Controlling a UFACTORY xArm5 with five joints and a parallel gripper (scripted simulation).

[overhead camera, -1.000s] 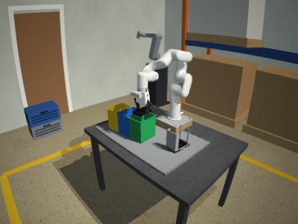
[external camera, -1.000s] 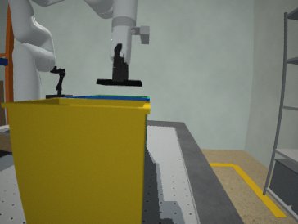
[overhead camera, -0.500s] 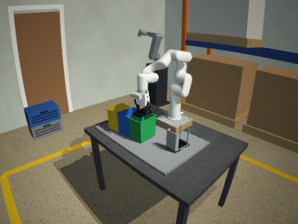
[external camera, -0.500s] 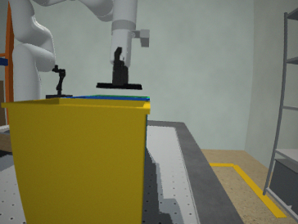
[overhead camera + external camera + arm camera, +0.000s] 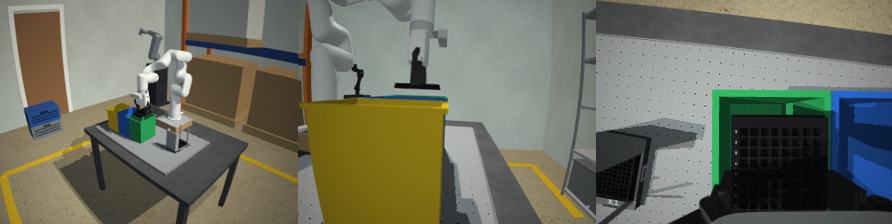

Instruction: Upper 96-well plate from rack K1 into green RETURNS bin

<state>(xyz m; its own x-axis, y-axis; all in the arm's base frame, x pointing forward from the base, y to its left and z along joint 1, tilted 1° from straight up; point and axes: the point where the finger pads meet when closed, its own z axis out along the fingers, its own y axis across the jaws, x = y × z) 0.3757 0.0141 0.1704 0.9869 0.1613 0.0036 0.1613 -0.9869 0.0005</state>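
Right now the black 96-well plate is 10 mm below my hand. Round my hand: green bin (130 mm below); yellow bin (260 mm to the right, 130 mm below, 40 mm ahead); blue bin (130 mm to the right, 130 mm below, 20 mm ahead).
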